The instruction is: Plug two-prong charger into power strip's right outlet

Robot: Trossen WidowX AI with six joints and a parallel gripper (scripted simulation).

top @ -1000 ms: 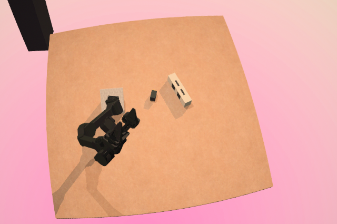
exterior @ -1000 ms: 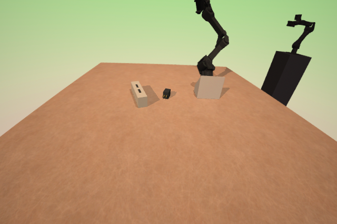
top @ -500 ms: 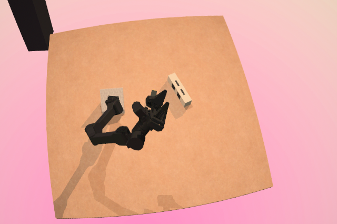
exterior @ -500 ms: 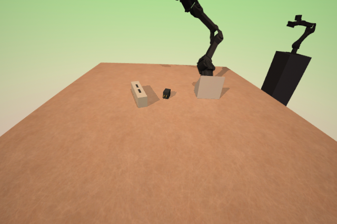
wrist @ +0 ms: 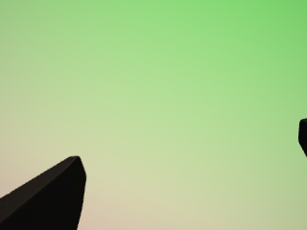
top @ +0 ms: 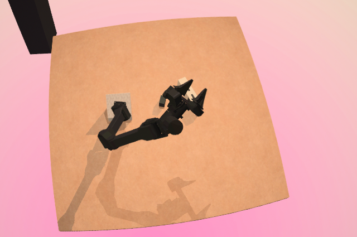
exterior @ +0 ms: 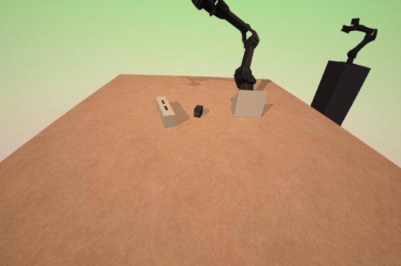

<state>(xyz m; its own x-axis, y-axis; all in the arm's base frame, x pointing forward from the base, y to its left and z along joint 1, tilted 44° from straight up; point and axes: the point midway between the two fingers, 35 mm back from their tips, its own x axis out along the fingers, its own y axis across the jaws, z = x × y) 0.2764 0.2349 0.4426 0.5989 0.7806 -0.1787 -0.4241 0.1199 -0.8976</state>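
Now: gripper tip 52 cm above the black two-prong charger, 21 cm to the right of it and 12 cm past it.
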